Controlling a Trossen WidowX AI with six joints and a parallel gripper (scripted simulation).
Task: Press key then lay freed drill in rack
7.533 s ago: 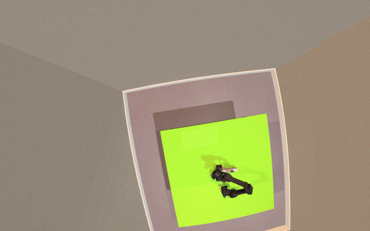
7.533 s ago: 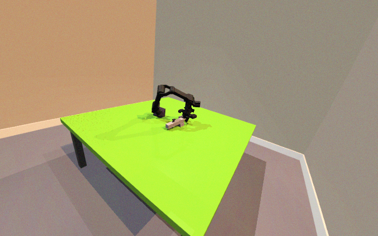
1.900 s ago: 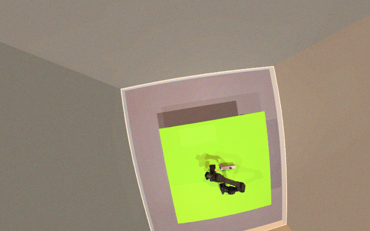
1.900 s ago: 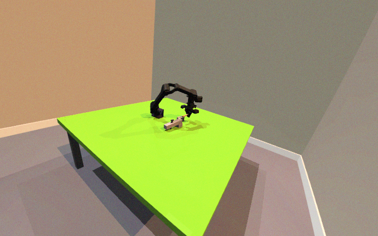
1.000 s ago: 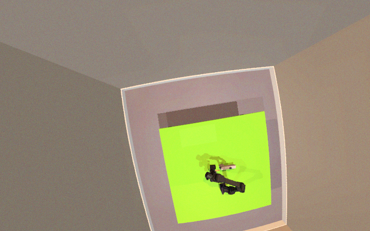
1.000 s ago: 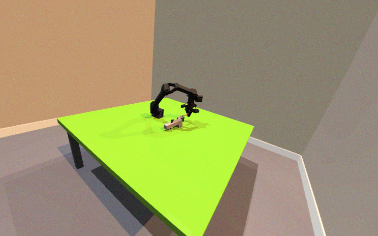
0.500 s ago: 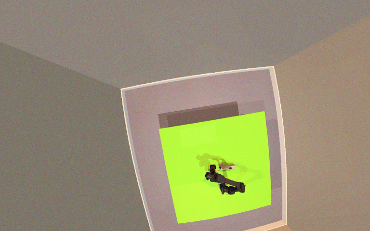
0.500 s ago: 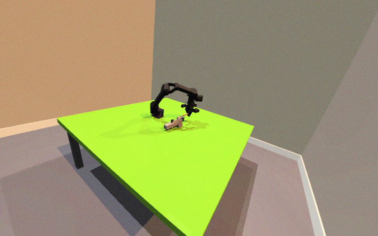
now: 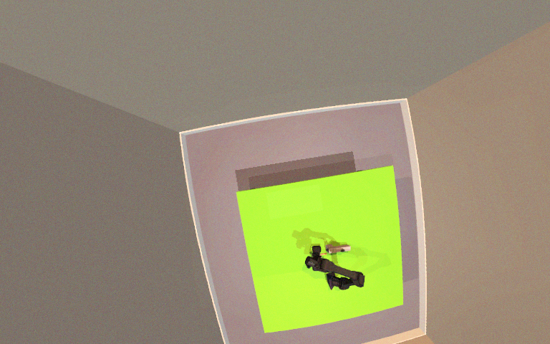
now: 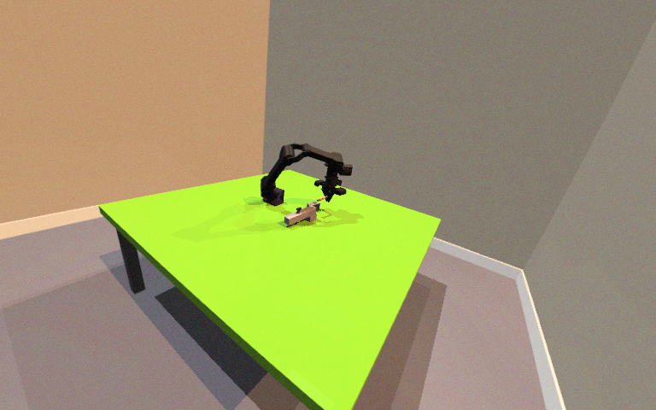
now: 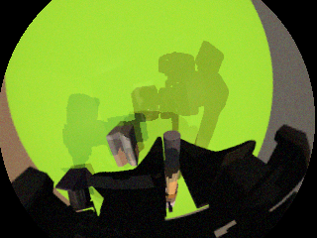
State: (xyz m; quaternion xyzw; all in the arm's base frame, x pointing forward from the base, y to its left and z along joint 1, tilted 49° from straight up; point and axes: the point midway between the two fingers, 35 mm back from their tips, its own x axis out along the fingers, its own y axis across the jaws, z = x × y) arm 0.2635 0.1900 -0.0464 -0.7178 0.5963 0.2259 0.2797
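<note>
Now: gripper tip 7 cm past the slotted rack, 5 cm above it and 3 cm to the left of it. Round my gripper tip: drill 4 cm to the right, 3 cm above; holder block 20 cm to the right, 3 cm below; small dark key 23 cm to the right, 2 cm below.
</note>
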